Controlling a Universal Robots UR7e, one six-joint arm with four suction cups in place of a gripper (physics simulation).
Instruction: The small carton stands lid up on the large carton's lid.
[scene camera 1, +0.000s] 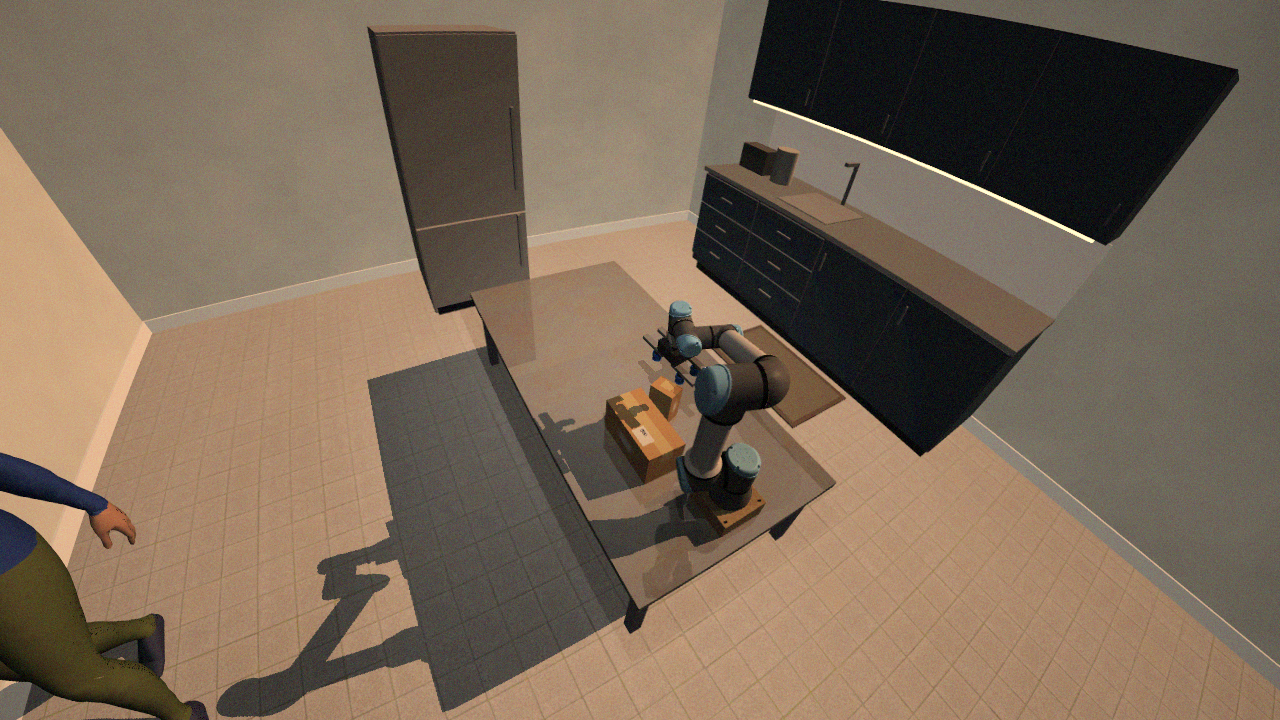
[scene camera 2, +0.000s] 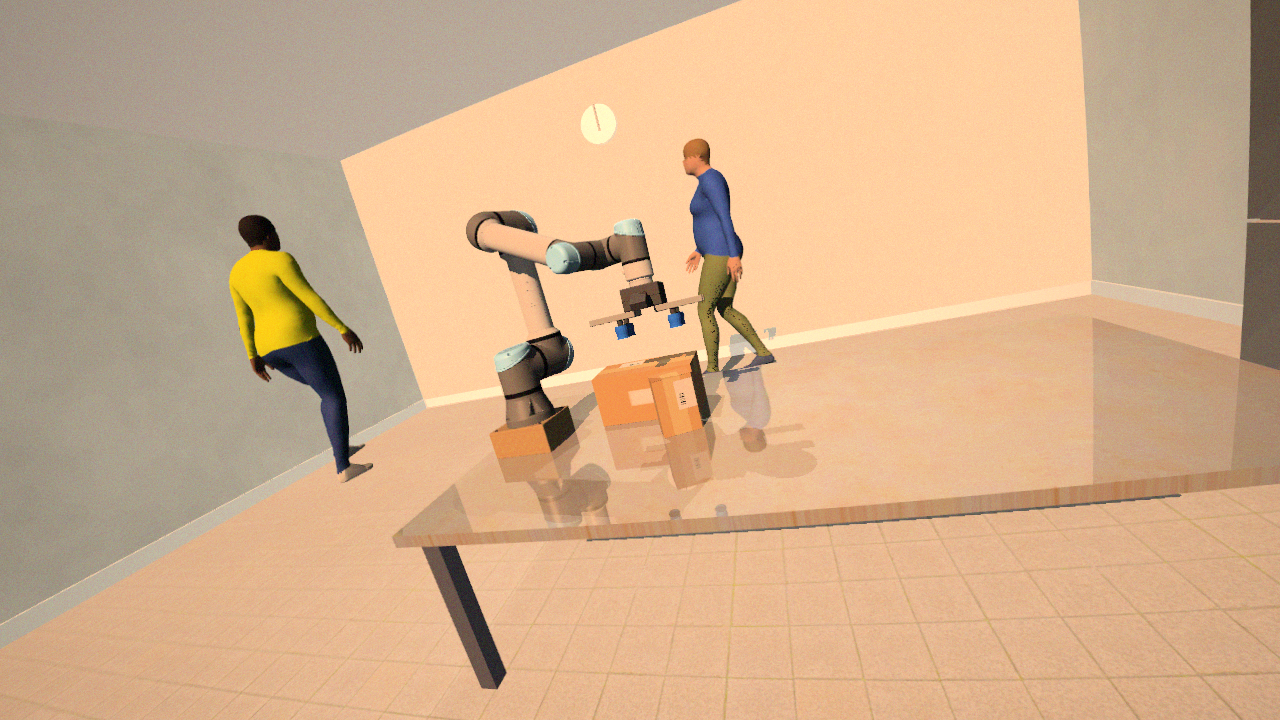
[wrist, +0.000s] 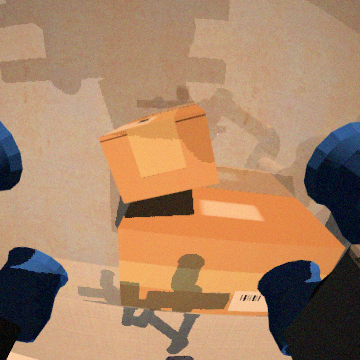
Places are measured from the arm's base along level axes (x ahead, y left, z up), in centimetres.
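Pixels of known places: hand, tool point: (scene camera 2: 652, 331) (wrist: 160, 232); arm's base, link origin: (scene camera 1: 729, 490) (scene camera 2: 531, 419).
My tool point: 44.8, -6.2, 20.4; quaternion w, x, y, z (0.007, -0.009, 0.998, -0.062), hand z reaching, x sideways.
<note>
Ahead of a thing's pixels: the offset from my tool point to its top centre, as dx, dy, dz. Level surfaces: height alone.
The large carton @[-8.6, +18.3, -13.0] (scene camera 1: 657, 432) (scene camera 2: 617, 394) (wrist: 160, 240) sits flat on the table @[dz -28.3] (scene camera 1: 572, 313) (scene camera 2: 939, 429), with tape and a label on its upper face. The small carton @[+1.4, +0.8, -12.5] (scene camera 1: 665, 399) (scene camera 2: 677, 407) (wrist: 160, 160) stands on the table beside it, not on its lid. A barcode label shows on its side in scene camera 2. Its upper face is taped in scene camera 1; whether that is the lid is hard to tell. A gap between the cartons cannot be judged. My gripper (scene camera 1: 675, 366) (scene camera 2: 650, 325) hangs above the cartons, with its blue cups touching nothing and holding nothing.
The arm's base stands on a wooden block (scene camera 1: 733, 512) (scene camera 2: 532, 436) near the large carton. A person in blue (scene camera 1: 44, 537) (scene camera 2: 713, 214) and one in yellow (scene camera 2: 277, 295) are beyond the table. A fridge (scene camera 1: 460, 161) and a kitchen counter (scene camera 1: 930, 268) stand further off.
</note>
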